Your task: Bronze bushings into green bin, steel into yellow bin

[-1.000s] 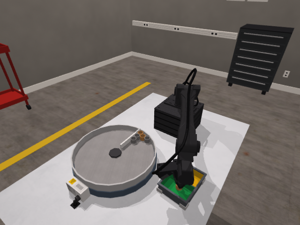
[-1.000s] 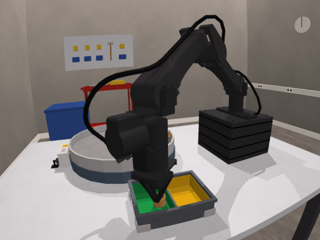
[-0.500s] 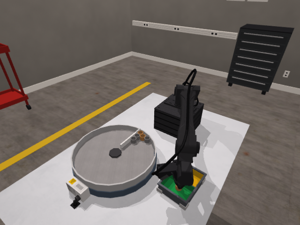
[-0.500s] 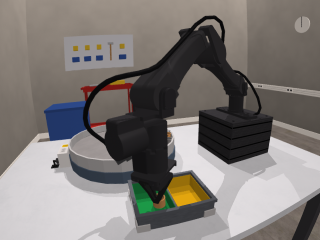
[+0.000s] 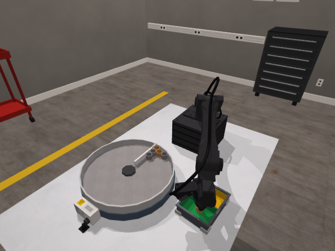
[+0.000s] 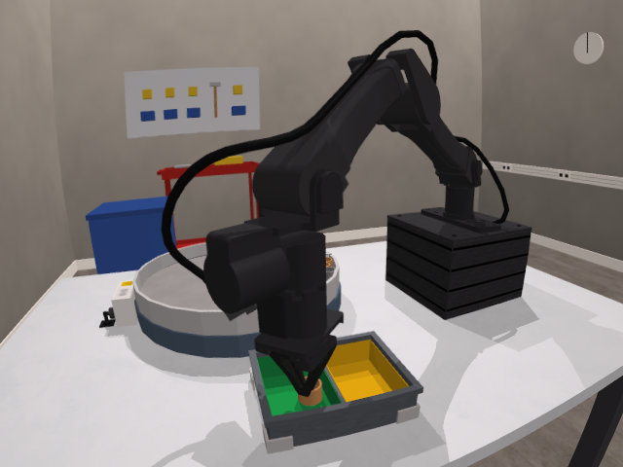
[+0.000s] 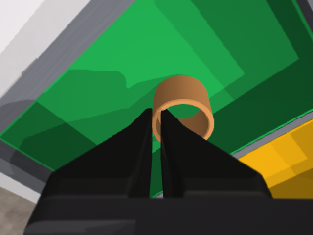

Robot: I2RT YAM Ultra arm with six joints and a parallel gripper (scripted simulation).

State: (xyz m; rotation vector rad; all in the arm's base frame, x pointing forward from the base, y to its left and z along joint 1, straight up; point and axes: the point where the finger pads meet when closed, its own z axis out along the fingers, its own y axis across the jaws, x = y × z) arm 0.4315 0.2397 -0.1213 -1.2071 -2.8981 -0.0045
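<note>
The green bin is 20 mm below my hand, 10 mm to the right of it and 10 mm ahead of it. Round my hand: dark grey tray 40 mm behind, 10 mm to the right, 10 mm below; then turntable 360 mm to the right, 30 mm ahead, 20 mm above; then yellow bin 80 mm behind, 20 mm below.
</note>
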